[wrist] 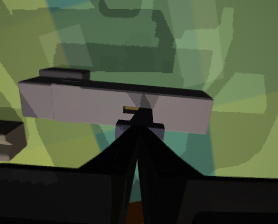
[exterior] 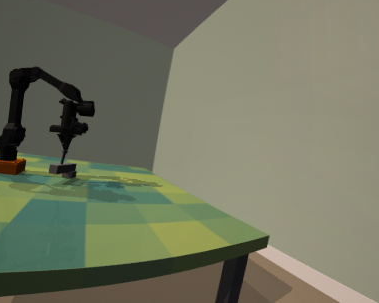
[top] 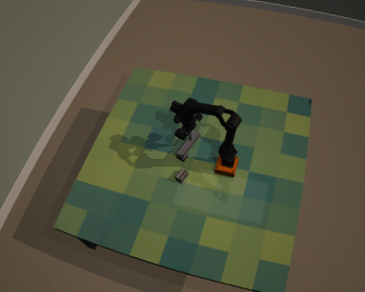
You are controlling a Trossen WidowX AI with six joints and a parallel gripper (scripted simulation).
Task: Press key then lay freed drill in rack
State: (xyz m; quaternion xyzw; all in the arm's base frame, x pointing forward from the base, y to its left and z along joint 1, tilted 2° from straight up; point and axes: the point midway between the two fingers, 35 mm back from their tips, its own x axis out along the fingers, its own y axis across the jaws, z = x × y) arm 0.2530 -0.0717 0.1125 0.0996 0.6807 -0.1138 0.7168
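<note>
The small yellow key is 80 mm below my gripper tip, 50 mm to the left of it and 10 mm ahead of it. Round my gripper tip: long grey bar 90 mm below, 30 mm to the left; then small grey rack 210 mm to the left, 110 mm below, 20 mm behind.
</note>
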